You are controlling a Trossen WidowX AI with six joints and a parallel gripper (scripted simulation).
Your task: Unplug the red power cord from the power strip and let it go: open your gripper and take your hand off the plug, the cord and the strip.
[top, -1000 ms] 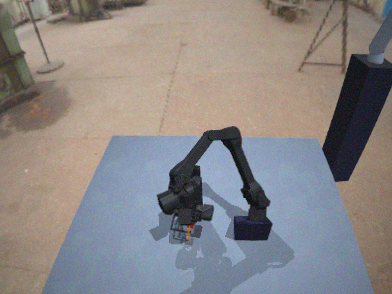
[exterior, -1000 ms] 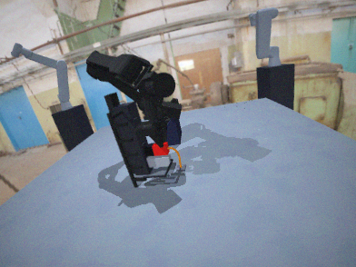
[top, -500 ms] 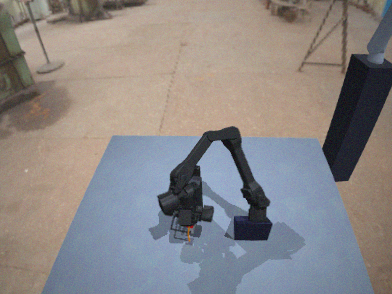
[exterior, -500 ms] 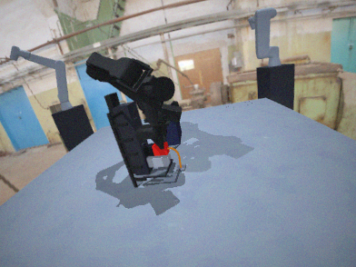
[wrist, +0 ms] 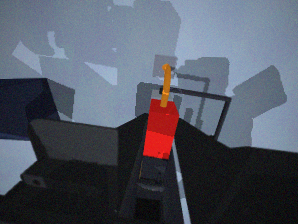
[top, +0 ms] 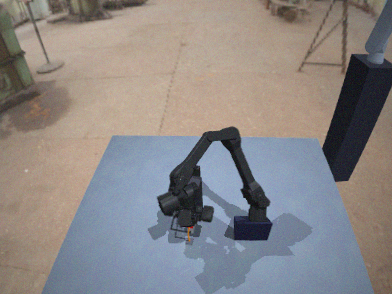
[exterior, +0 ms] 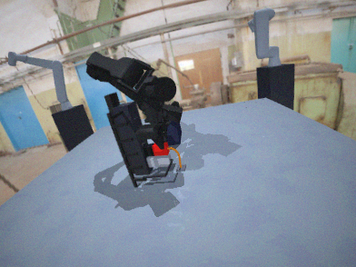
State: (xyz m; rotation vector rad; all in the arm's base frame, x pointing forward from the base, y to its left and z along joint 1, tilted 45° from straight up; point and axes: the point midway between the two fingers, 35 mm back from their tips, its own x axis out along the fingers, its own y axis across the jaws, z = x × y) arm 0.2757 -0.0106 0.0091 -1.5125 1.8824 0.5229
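My gripper tip is now 3 cm to the left of the red plug.
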